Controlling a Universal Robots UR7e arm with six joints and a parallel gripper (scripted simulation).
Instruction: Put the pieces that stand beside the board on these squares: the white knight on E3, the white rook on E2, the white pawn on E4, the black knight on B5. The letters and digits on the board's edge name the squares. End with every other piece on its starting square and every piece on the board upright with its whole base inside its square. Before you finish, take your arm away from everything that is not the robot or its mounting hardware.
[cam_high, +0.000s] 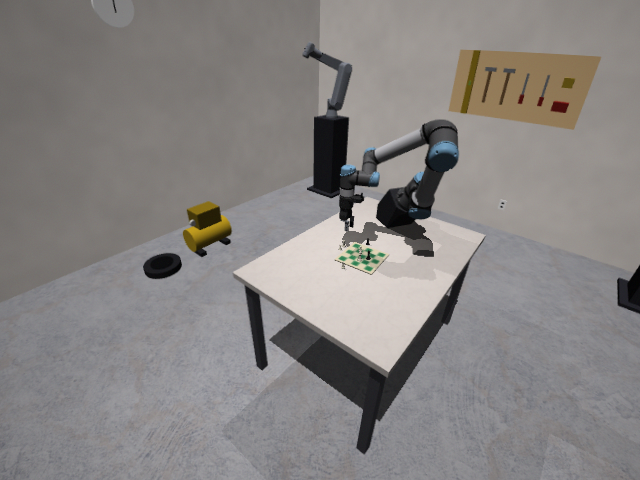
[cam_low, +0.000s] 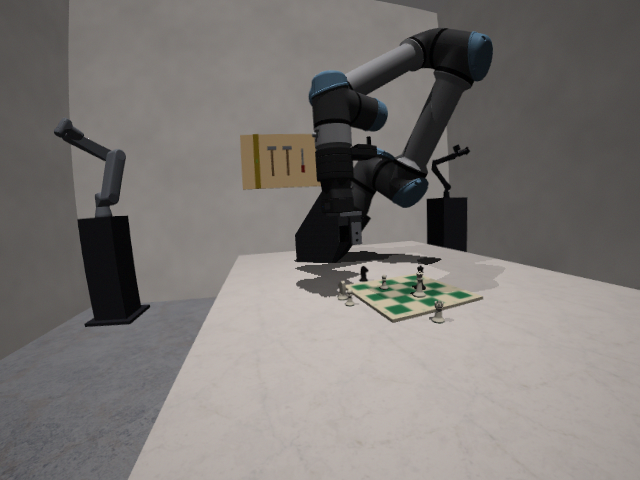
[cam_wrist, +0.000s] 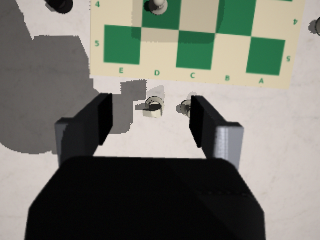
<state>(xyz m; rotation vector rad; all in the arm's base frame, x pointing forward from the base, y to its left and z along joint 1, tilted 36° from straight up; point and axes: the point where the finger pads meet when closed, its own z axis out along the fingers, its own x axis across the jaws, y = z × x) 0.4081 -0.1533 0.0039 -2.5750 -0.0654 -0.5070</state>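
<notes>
My hand is 3 cm short of the cream chessboard, 12 cm to the right of it and 13 cm above it.
</notes>
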